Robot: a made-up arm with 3 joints. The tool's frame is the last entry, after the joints.
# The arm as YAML. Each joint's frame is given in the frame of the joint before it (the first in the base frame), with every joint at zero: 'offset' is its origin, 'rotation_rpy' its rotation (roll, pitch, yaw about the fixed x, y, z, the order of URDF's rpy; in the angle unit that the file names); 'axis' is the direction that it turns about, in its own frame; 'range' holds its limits. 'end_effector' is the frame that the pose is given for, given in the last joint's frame.
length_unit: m
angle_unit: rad
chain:
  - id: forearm
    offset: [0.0, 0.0, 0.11]
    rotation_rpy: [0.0, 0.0, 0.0]
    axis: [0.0, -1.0, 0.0]
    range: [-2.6, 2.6]
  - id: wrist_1
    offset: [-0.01, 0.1, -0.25]
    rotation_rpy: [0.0, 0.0, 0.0]
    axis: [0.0, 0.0, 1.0]
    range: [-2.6, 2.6]
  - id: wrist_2
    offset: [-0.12, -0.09, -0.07]
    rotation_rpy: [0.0, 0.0, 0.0]
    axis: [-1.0, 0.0, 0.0]
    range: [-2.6, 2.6]
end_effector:
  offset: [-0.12, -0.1, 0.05]
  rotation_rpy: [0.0, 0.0, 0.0]
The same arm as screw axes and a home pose.
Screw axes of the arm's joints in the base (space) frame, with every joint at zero. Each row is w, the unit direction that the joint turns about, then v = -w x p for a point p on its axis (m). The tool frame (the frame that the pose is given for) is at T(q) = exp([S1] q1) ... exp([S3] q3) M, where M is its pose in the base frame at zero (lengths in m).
S1 = (0, -1, 0, 0.11, 0, 0)
S2 = (0, 0, 1, 0.1, 0.01, 0)
S3 = (-1, 0, 0, 0, 0.21, 0.01)
M: xyz -0.25 -0.09 -0.16 (m) quaternion w x y z 1 0 0 0
Joint limits (rad, base to tool): -2.6..2.6 -2.6..2.6 -2.6..2.6

